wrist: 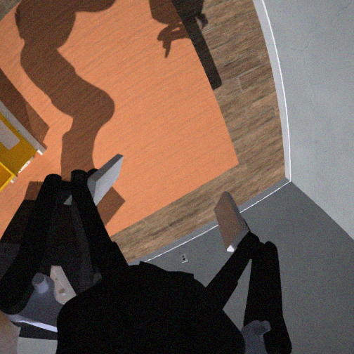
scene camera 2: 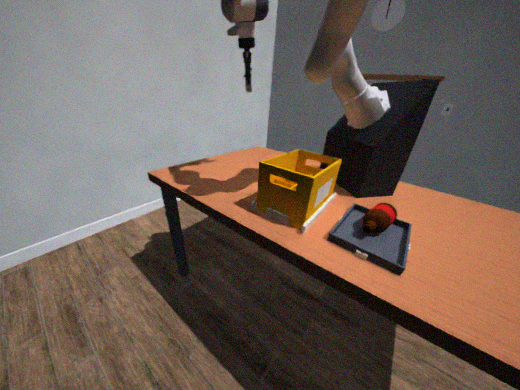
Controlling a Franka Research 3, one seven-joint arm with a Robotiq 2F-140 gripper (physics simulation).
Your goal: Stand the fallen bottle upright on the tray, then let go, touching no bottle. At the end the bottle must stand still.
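Observation:
A brown bottle with a red label (scene camera 2: 381,217) lies on its side on the dark grey tray (scene camera 2: 367,256) in the scene view. Its neck points toward the front left, and its base end is near the tray's back right wall. The bottle and the tray do not show in the wrist view. My gripper (scene camera 2: 248,90) (wrist: 171,184) is open, its fingertips wide apart with nothing between them. It hangs high above the far left part of the table, well away from the bottle and to the left of it.
A yellow crate (scene camera 2: 285,199) (wrist: 24,151) stands on the orange table (scene camera 2: 460,250) (wrist: 165,125), left of the tray. A large black block (scene camera 2: 350,165) stands behind the crate and tray, under the arm's base. The crate's inside is mostly hidden.

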